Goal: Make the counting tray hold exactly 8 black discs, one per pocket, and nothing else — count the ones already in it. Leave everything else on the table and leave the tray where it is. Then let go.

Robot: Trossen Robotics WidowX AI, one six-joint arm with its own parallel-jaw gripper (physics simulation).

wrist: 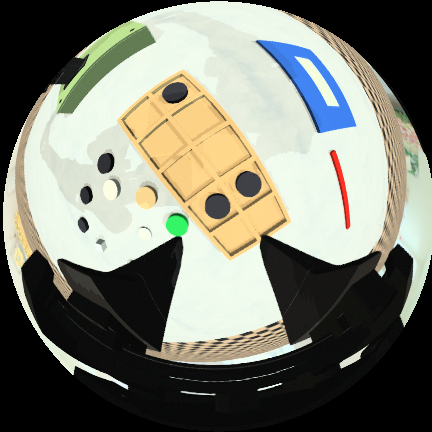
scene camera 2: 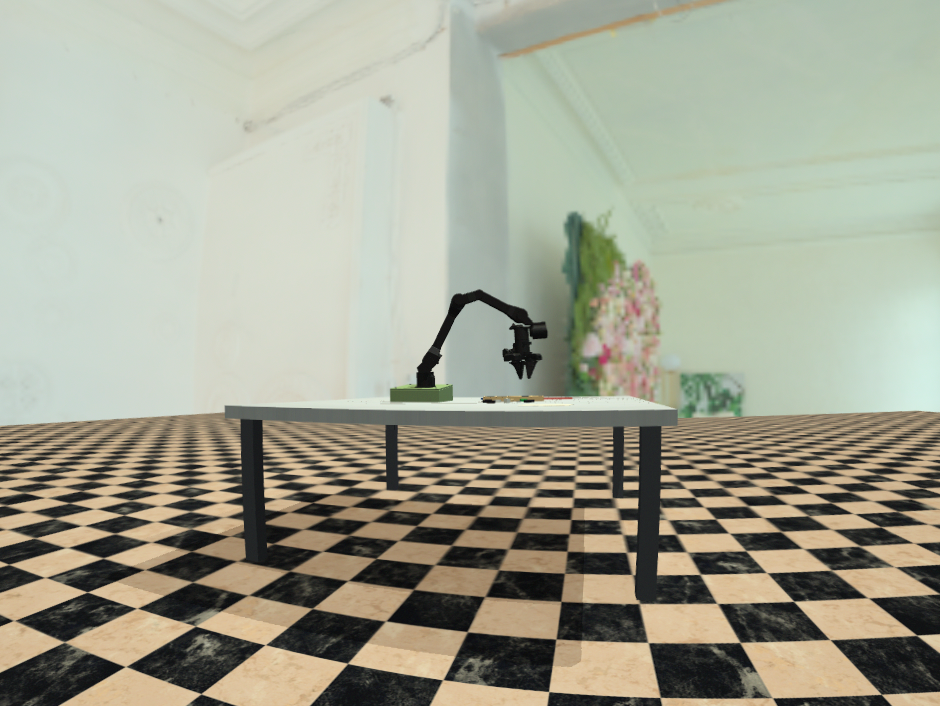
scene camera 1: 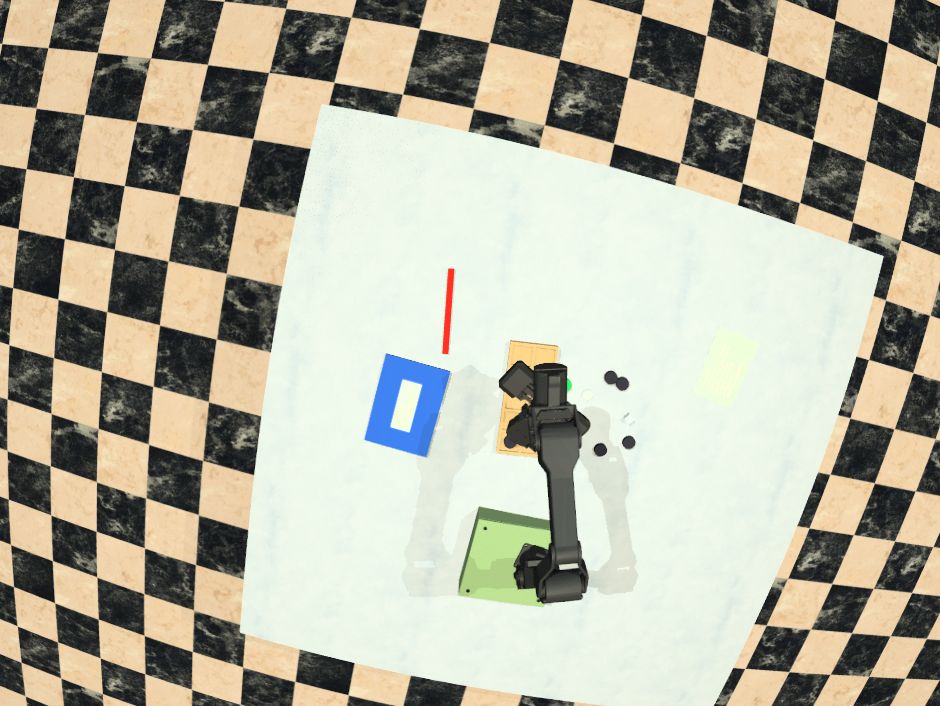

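The wooden counting tray (scene camera 1: pixel 532 357) (wrist: pixel 191 150) has two columns of pockets. In the wrist view, one black disc (wrist: pixel 175 92) lies in an end pocket near the green box. Two more, a black disc (wrist: pixel 217 206) and a black disc (wrist: pixel 248 184), lie side by side in pockets of one row nearer the fingers. The other pockets seen there are bare. Several loose black discs lie beside the tray, among them one disc (scene camera 1: pixel 600 449), one disc (scene camera 1: pixel 628 442) and one disc (scene camera 1: pixel 610 376). My gripper (scene camera 2: pixel 525 376) (wrist: pixel 221 241) is open, with nothing between its fingers, above the tray; the arm hides its fingertips in scene camera 1.
Beside the tray lie a green disc (scene camera 1: pixel 568 385) (wrist: pixel 177 225), a tan disc (wrist: pixel 146 197), cream discs (wrist: pixel 111 190) and a small grey piece (wrist: pixel 101 244). A blue frame (scene camera 1: pixel 379 402), a red bar (scene camera 1: pixel 448 311), a pale yellow sheet (scene camera 1: pixel 725 367) and the green base box (scene camera 1: pixel 493 554) are around.
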